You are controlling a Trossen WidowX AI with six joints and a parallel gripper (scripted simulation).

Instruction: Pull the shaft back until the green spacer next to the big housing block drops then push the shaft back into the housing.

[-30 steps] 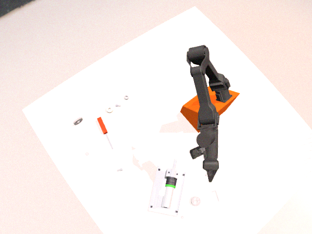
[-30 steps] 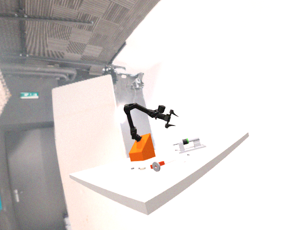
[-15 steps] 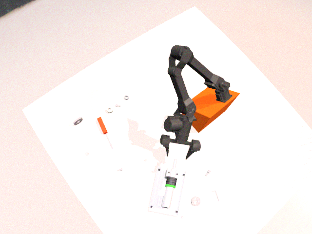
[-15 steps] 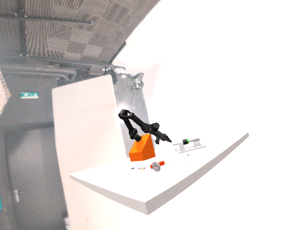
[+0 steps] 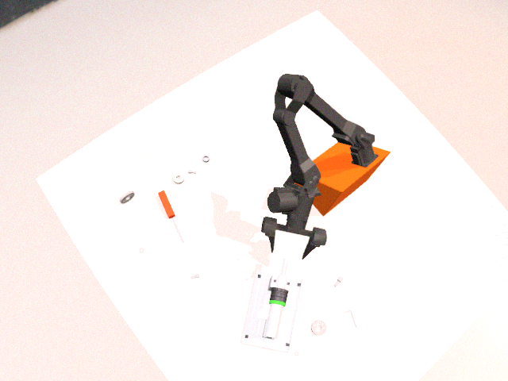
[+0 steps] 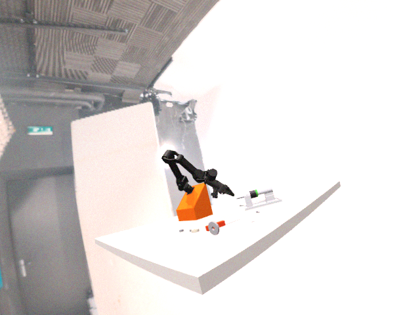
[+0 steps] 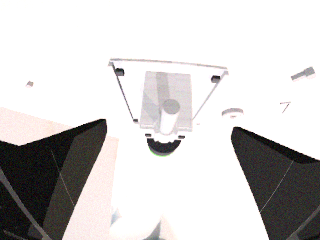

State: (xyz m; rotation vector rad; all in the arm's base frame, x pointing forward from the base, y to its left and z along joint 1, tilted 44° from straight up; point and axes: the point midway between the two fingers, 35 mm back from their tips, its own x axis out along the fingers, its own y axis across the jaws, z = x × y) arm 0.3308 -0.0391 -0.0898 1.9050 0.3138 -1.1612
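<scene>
Now: gripper tip 8 cm short of the shaft, 6 cm to the right of it and 2 cm above it. Round my gripper tip: bolt 17 cm to the left, 9 cm below, 9 cm behind; green spacer 11 cm ahead, 8 cm to the left, 2 cm below.
</scene>
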